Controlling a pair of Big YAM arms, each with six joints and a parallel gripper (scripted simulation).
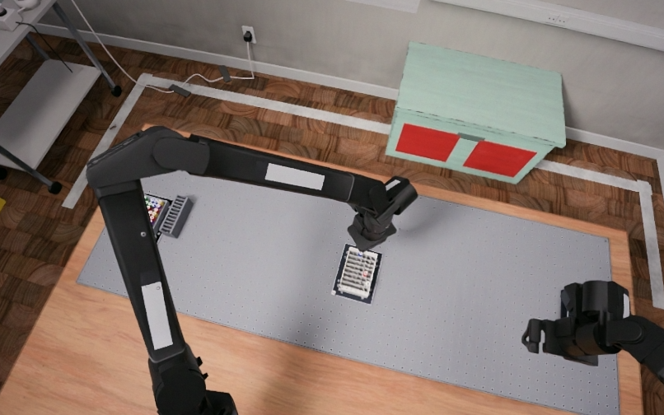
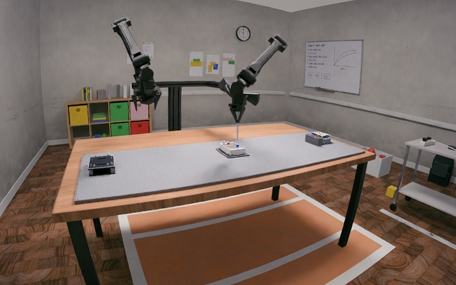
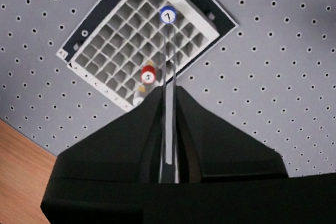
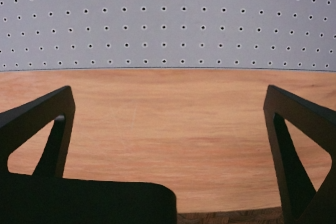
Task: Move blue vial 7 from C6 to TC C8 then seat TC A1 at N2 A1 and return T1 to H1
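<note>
My left gripper is now 30 mm above the forceps T1. Round my left hand: dark nest N2: 10 mm ahead, 680 mm to the right, 150 mm below; white tube carrier TC: 40 mm behind, 150 mm below; grey slotted holder H1: 50 mm behind, 580 mm to the left, 160 mm below.
</note>
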